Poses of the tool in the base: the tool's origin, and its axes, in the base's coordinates. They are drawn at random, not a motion.
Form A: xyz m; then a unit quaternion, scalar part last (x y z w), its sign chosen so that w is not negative.
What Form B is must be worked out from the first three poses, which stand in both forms.
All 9 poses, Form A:
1: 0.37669 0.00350 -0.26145 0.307 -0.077 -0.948 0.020
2: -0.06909 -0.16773 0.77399 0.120 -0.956 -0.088 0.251
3: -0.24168 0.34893 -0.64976 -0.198 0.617 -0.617 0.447
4: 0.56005 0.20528 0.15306 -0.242 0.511 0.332 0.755
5: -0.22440 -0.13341 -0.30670 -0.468 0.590 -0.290 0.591
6: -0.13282 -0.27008 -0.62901 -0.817 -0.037 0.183 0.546
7: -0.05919 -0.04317 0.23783 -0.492 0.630 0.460 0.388
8: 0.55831 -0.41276 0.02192 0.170 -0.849 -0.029 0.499
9: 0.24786 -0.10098 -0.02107 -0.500 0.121 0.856 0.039
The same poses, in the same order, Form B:
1: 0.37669 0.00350 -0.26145 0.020 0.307 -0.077 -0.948
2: -0.06909 -0.16773 0.77399 0.251 0.120 -0.956 -0.088
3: -0.24168 0.34893 -0.64976 0.447 -0.198 0.617 -0.617
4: 0.56005 0.20528 0.15306 0.755 -0.242 0.511 0.332
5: -0.22440 -0.13341 -0.30670 0.591 -0.468 0.590 -0.290
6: -0.13282 -0.27008 -0.62901 0.546 -0.817 -0.037 0.183
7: -0.05919 -0.04317 0.23783 0.388 -0.492 0.630 0.460
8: 0.55831 -0.41276 0.02192 0.499 0.170 -0.849 -0.029
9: 0.24786 -0.10098 -0.02107 0.039 -0.500 0.121 0.856
